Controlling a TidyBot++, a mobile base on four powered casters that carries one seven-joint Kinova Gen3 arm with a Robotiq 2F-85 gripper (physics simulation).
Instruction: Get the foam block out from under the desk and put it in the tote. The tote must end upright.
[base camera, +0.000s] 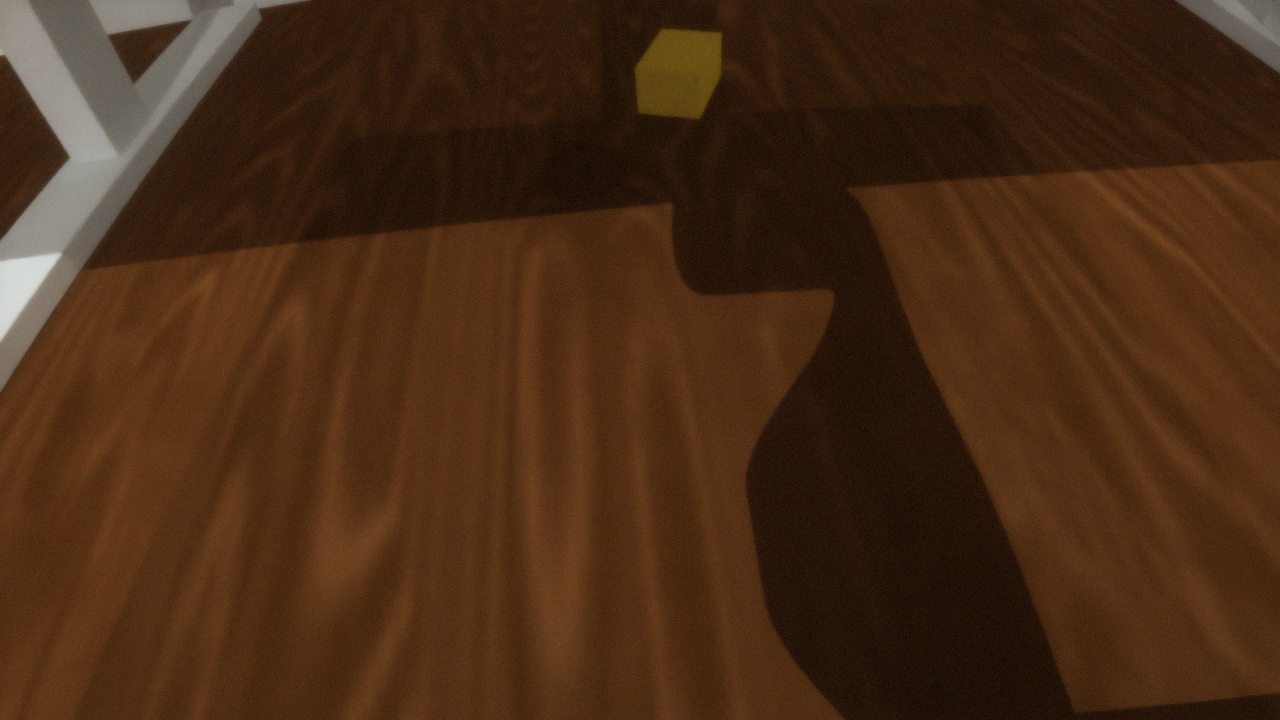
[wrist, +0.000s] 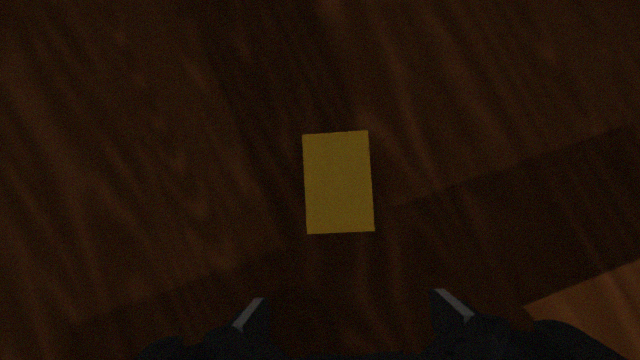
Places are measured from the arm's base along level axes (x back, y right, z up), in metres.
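Pixels of known places: gripper, between the fingertips: (wrist: 348, 311).
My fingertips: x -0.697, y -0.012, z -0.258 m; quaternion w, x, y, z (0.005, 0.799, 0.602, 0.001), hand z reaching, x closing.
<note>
Ahead of a thing's pixels: the offset from my fingertips to its top centre. "*": to the spot under its first point.
The yellow foam block @(dx -0.073, dy +0.021, dz -0.093 m) (base camera: 677, 75) (wrist: 338, 182) lies on the wooden floor in the desk's shadow, near the top centre of the base camera view. In the wrist view it is near the middle, with its long sides almost upright in the picture. My gripper (wrist: 348, 311) is open, its two fingertips wide apart at the bottom of the wrist view. The block lies ahead of the fingertips, between their lines, and nothing is between them. The gripper does not show in the base camera view. The tote does not show in either view.
A white desk leg @(* dx +0.003, dy -0.522, dz -0.033 m) (base camera: 76, 80) and its floor rail @(* dx +0.016, dy -0.506, dz -0.124 m) (base camera: 134, 170) run along the left of the base camera view. Another white rail (base camera: 1239, 26) shows at the top right corner. The arm's dark shadow crosses the lit floor.
</note>
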